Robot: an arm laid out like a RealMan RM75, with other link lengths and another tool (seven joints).
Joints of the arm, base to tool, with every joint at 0 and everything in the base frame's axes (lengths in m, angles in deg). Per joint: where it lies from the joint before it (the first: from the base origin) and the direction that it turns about. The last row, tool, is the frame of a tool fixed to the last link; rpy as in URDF.
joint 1: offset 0 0 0.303 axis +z
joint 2: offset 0 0 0 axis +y
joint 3: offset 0 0 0.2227 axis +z
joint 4: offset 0 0 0 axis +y
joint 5: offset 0 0 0.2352 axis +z
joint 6: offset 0 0 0 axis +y
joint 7: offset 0 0 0.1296 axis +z
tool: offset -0.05 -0.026 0.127 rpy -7.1 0 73.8
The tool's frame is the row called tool.
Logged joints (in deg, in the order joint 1, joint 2, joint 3, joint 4, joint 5, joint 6, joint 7), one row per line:
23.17, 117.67, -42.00, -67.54, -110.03, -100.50, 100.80
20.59, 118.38, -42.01, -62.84, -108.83, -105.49, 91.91
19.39, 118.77, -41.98, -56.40, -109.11, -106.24, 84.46
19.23, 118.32, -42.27, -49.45, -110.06, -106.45, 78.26
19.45, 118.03, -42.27, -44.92, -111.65, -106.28, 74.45
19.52, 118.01, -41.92, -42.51, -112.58, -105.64, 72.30
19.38, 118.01, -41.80, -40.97, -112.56, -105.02, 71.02
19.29, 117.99, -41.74, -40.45, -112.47, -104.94, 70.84
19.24, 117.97, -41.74, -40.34, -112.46, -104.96, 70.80
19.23, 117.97, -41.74, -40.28, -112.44, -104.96, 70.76
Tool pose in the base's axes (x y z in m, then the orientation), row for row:
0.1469, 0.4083, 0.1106, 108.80, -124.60, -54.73
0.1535, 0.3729, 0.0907, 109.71, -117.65, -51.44
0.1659, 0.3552, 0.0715, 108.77, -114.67, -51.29
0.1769, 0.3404, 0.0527, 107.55, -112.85, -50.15
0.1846, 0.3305, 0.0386, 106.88, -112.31, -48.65
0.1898, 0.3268, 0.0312, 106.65, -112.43, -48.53
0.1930, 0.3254, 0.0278, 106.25, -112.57, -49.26
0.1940, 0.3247, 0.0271, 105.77, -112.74, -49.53
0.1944, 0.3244, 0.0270, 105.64, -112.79, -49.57
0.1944, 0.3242, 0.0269, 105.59, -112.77, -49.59
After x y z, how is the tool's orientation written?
As a rotation vector, in degrees.
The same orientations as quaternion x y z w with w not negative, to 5 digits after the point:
0.62365, -0.71422, -0.31372, 0.05028
0.64654, -0.69334, -0.30315, 0.09680
0.64983, -0.68507, -0.30642, 0.12044
0.65017, -0.68221, -0.30317, 0.14125
0.65009, -0.68312, -0.29591, 0.15219
0.64902, -0.68419, -0.29533, 0.15309
0.64641, -0.68486, -0.29969, 0.15262
0.64384, -0.68627, -0.30150, 0.15359
0.64317, -0.68670, -0.30180, 0.15392
0.64299, -0.68671, -0.30198, 0.15427

